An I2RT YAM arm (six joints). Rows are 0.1 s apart.
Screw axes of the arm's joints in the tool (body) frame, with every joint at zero. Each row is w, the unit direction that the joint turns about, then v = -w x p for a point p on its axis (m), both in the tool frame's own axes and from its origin. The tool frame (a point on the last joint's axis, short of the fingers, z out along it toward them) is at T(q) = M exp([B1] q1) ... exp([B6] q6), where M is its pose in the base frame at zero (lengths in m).
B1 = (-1, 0, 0, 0.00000, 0.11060, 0.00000)
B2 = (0, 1, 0, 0.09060, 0.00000, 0.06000)
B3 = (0, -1, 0, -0.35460, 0.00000, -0.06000)
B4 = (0, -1, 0, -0.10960, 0.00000, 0.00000)
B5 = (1, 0, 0, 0.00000, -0.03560, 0.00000)
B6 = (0, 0, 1, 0.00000, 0.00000, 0.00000)
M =
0 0 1 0.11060
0 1 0 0.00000
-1 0 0 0.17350
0 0 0 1
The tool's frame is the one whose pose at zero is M.
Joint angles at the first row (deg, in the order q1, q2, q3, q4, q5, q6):
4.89 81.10 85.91 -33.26 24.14 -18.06
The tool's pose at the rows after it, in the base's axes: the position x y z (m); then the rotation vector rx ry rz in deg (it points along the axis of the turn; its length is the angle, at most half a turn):
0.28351 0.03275 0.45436 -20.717 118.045 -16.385
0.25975 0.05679 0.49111 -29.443 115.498 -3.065
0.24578 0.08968 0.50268 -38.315 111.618 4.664
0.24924 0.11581 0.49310 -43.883 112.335 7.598
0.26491 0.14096 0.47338 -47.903 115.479 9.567
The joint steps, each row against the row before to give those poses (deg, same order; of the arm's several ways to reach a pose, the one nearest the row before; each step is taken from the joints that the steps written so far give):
2.92 -0.48 13.11 -14.75 -14.27 0.21
4.59 1.42 11.50 -9.64 -9.33 1.34
7.28 0.74 3.61 -1.68 -3.22 -0.09
4.90 2.03 -0.01 -0.46 0.02 0.02
3.12 3.85 -0.30 -0.15 0.00 0.61

